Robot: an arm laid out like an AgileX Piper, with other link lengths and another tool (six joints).
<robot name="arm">
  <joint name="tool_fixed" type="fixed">
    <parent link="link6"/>
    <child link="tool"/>
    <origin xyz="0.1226 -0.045 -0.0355" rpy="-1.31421 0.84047 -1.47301"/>
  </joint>
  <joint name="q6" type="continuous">
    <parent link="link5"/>
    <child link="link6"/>
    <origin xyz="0.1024 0 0.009"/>
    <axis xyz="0.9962 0 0.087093"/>
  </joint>
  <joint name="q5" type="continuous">
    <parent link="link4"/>
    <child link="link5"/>
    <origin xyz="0 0 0"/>
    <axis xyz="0 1 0"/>
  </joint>
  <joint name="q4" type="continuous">
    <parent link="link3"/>
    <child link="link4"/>
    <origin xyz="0.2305 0 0.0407"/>
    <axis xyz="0.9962 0 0.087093"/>
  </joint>
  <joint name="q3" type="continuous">
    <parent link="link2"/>
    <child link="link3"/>
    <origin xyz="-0.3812 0 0.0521"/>
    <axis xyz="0 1 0"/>
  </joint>
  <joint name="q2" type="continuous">
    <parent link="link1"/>
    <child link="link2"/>
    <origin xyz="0 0 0"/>
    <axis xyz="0 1 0"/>
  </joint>
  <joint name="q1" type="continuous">
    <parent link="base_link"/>
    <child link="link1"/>
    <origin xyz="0 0 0.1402"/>
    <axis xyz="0 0 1"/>
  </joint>
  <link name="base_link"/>
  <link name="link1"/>
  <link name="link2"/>
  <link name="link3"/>
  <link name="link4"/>
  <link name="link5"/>
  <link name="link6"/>
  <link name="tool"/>
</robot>
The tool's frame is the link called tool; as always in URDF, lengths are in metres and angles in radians. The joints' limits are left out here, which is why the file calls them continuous.
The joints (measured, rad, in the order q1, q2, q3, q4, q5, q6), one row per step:
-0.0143, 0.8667, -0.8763, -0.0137, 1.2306, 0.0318
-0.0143, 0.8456, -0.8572, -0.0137, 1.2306, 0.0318
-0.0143, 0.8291, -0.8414, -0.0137, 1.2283, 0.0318
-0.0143, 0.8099, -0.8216, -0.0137, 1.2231, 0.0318
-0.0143, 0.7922, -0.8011, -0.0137, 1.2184, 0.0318
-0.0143, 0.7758, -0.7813, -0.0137, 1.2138, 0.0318
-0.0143, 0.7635, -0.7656, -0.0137, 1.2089, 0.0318
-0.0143, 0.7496, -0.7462, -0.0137, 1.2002, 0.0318
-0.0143, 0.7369, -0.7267, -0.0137, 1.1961, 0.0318
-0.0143, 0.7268, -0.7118, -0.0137, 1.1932, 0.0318
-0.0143, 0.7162, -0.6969, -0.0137, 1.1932, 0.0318
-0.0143, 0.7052, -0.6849, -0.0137, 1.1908, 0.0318
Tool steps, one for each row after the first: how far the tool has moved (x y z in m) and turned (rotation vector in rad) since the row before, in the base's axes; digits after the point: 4 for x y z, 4 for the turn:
-0.0064, 0.0001, -0.0039, 0.0000, -0.0020, 0.0000
-0.0046, 0.0001, -0.0033, 0.0000, -0.0030, 0.0000
-0.0050, 0.0001, -0.0042, -0.0001, -0.0046, 0.0001
-0.0049, 0.0001, -0.0046, 0.0000, -0.0019, 0.0001
-0.0046, 0.0001, -0.0045, 0.0000, -0.0012, 0.0001
-0.0032, 0.0000, -0.0036, 0.0000, -0.0015, 0.0001
-0.0032, 0.0001, -0.0044, -0.0001, -0.0032, 0.0001
-0.0041, 0.0001, -0.0048, 0.0000, 0.0027, 0.0001
-0.0032, 0.0000, -0.0037, 0.0000, 0.0019, 0.0000
-0.0039, 0.0001, -0.0039, 0.0001, 0.0043, 0.0000
-0.0028, 0.0000, -0.0030, 0.0000, -0.0014, 0.0000

